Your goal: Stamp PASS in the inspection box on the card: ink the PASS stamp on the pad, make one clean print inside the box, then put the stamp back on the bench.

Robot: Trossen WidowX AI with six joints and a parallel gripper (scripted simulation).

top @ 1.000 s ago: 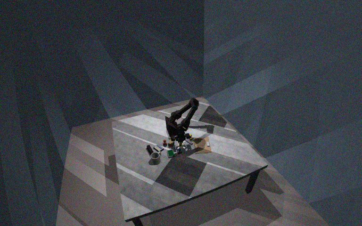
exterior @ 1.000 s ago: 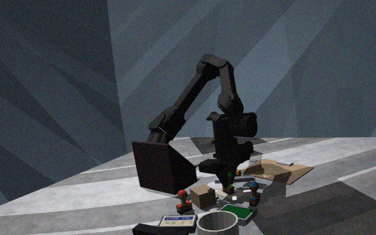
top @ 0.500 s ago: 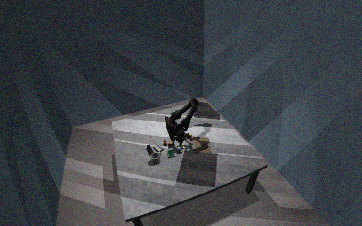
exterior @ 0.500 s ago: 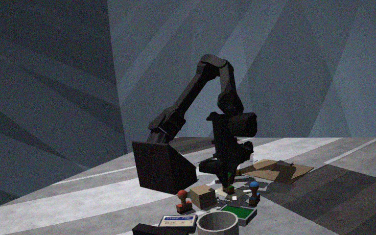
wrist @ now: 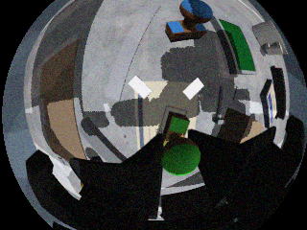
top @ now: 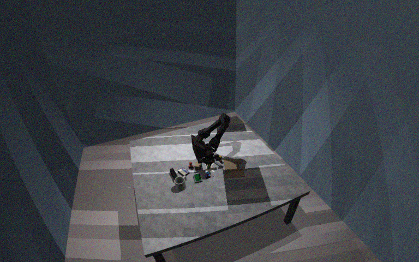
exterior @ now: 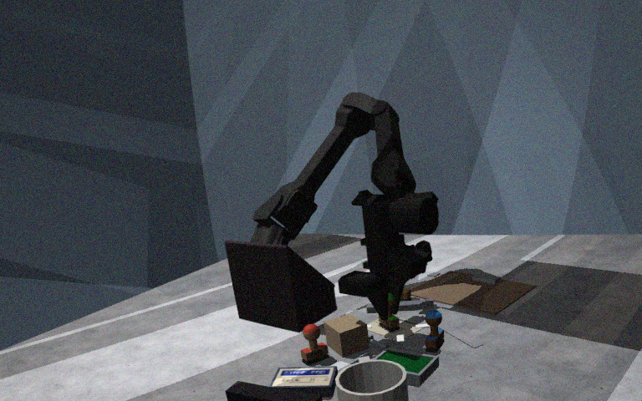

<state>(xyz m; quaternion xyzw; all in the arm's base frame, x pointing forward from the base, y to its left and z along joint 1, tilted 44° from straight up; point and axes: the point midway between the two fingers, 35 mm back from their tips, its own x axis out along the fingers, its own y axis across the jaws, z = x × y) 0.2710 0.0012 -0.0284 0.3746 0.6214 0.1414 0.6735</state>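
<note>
My gripper tip is 3 cm above the card and 1 cm to the right of it. From my gripper tip the other things lie so: wooden cube (8 cm to the right, 5 cm behind); then grey bar (9 cm to the left, 2 cm below, 1 cm behind); then green-knobbed stamp (right at my gripper tip).
</note>
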